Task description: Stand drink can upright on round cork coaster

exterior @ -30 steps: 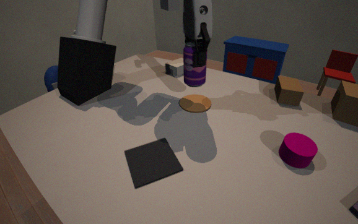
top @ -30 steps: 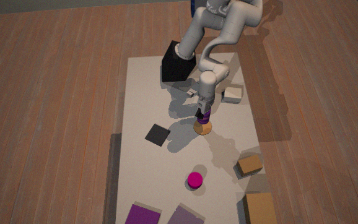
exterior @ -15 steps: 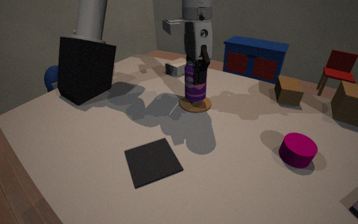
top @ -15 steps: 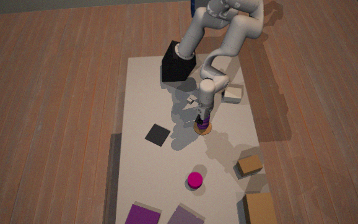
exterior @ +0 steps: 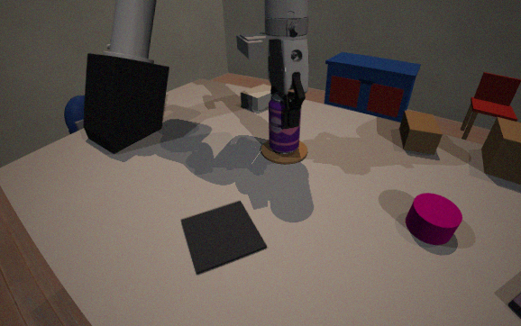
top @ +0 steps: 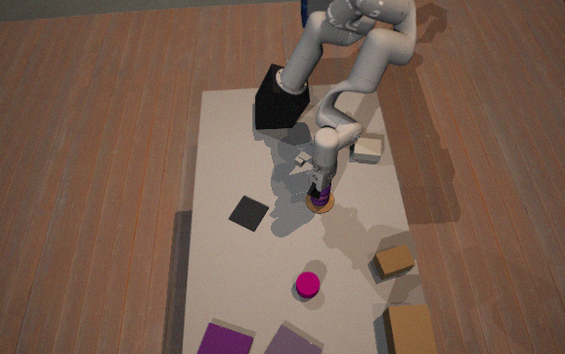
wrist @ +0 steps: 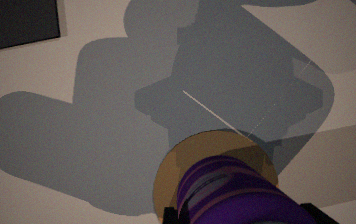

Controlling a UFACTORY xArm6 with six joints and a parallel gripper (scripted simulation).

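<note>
My hand is 2 cm above the drink can. Also, from my hand: square dark coaster 26 cm to the right, 9 cm below, 2 cm ahead; then white box 21 cm to the left, 19 cm behind, 7 cm below; then round cork coaster 9 cm below.
</note>
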